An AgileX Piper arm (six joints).
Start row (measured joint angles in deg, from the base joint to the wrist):
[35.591, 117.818, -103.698, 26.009, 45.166, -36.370]
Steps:
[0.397, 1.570, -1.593, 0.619, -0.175, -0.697]
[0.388, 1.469, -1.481, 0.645, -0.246, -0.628]
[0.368, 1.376, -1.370, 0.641, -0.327, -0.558]
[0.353, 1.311, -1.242, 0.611, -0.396, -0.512]
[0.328, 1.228, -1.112, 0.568, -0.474, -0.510]
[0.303, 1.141, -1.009, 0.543, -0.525, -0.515]
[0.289, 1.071, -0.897, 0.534, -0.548, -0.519]
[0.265, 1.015, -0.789, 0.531, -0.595, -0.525]
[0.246, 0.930, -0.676, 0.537, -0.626, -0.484]
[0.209, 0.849, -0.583, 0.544, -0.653, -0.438]
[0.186, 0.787, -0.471, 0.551, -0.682, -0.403]
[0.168, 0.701, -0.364, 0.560, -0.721, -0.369]
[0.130, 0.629, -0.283, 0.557, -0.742, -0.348]
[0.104, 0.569, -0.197, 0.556, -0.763, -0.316]
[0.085, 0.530, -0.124, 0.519, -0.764, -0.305]
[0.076, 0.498, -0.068, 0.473, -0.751, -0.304]
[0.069, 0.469, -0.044, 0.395, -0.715, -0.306]
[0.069, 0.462, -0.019, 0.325, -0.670, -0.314]
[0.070, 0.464, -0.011, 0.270, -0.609, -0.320]
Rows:
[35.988, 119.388, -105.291, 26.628, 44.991, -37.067]
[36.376, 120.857, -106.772, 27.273, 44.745, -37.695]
[36.744, 122.233, -108.142, 27.914, 44.418, -38.253]
[37.097, 123.544, -109.384, 28.525, 44.022, -38.765]
[37.425, 124.772, -110.496, 29.093, 43.548, -39.275]
[37.728, 125.913, -111.505, 29.636, 43.023, -39.790]
[38.017, 126.984, -112.402, 30.170, 42.475, -40.309]
[38.282, 127.999, -113.191, 30.701, 41.880, -40.834]
[38.528, 128.929, -113.867, 31.238, 41.254, -41.318]
[38.737, 129.778, -114.450, 31.782, 40.601, -41.756]
[38.923, 130.565, -114.921, 32.333, 39.919, -42.159]
[39.091, 131.266, -115.285, 32.893, 39.198, -42.528]
[39.221, 131.895, -115.568, 33.450, 38.456, -42.876]
[39.325, 132.464, -115.765, 34.006, 37.693, -43.192]
[39.410, 132.994, -115.889, 34.525, 36.929, -43.497]
[39.486, 133.492, -115.957, 34.998, 36.178, -43.801]
[39.555, 133.961, -116.001, 35.393, 35.463, -44.107]
[39.624, 134.423, -116.020, 35.718, 34.793, -44.421]
[39.694, 134.887, -116.031, 35.988, 34.184, -44.741]

